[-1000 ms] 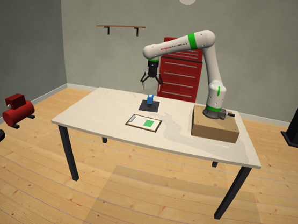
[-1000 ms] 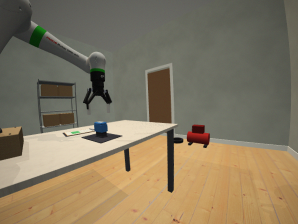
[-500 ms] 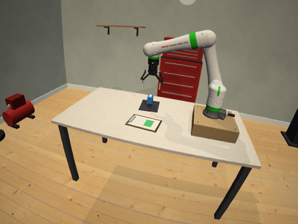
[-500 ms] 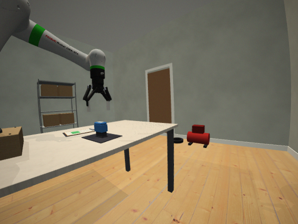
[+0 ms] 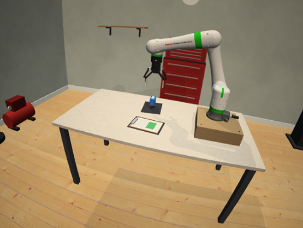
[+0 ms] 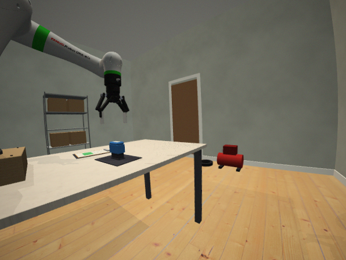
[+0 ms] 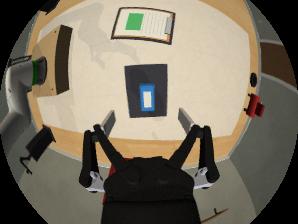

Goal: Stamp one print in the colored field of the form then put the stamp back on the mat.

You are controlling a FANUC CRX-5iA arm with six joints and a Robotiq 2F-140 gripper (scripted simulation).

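My hand is 17 cm above the blue stamp. The rest, counted from my hand: dark mat: 22 cm below.
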